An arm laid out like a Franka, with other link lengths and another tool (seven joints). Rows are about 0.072 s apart.
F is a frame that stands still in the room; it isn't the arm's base.
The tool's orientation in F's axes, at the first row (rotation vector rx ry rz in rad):
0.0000, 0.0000, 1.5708
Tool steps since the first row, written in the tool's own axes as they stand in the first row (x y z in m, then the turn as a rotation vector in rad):
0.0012, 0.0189, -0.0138, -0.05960, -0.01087, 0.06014
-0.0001, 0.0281, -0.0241, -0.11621, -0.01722, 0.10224
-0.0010, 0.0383, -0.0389, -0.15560, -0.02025, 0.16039
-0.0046, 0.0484, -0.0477, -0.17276, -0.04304, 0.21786
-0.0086, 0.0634, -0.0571, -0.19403, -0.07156, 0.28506
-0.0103, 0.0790, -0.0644, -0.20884, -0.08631, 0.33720
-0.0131, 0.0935, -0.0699, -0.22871, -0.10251, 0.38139
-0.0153, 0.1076, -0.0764, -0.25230, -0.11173, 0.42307
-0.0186, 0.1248, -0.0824, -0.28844, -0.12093, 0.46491
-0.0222, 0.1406, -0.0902, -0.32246, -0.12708, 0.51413
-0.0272, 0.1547, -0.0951, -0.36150, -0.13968, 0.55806
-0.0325, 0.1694, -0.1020, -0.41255, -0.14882, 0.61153
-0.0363, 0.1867, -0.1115, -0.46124, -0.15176, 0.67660
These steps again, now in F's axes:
-0.0189, 0.0012, -0.0138, 0.01087, -0.05960, 0.06014
-0.0281, -0.0001, -0.0241, 0.01722, -0.11621, 0.10224
-0.0383, -0.0010, -0.0389, 0.02025, -0.15560, 0.16039
-0.0484, -0.0046, -0.0477, 0.04304, -0.17276, 0.21786
-0.0634, -0.0086, -0.0571, 0.07156, -0.19403, 0.28506
-0.0790, -0.0103, -0.0644, 0.08631, -0.20884, 0.33720
-0.0935, -0.0131, -0.0699, 0.10251, -0.22871, 0.38139
-0.1076, -0.0153, -0.0764, 0.11173, -0.25230, 0.42307
-0.1248, -0.0186, -0.0824, 0.12093, -0.28844, 0.46491
-0.1406, -0.0222, -0.0902, 0.12708, -0.32246, 0.51413
-0.1547, -0.0272, -0.0951, 0.13968, -0.36150, 0.55806
-0.1694, -0.0325, -0.1020, 0.14882, -0.41255, 0.61153
-0.1867, -0.0363, -0.1115, 0.15176, -0.46124, 0.67660

